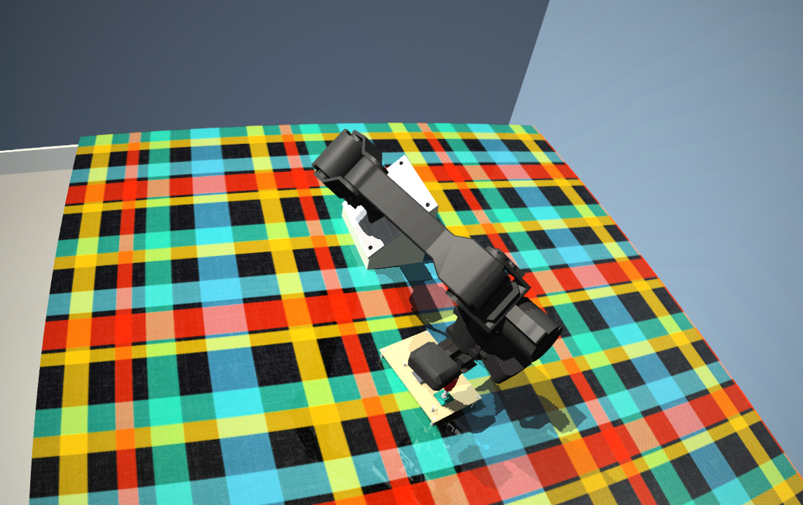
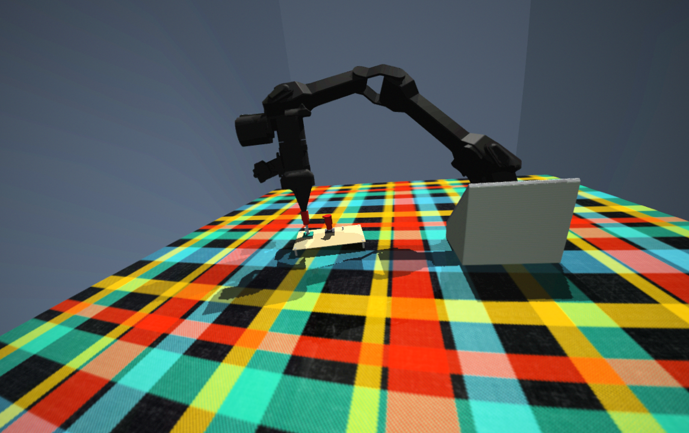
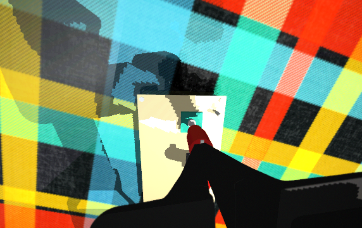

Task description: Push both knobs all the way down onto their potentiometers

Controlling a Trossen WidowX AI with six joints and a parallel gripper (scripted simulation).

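Now: gripper tip 10 mm above the knob.
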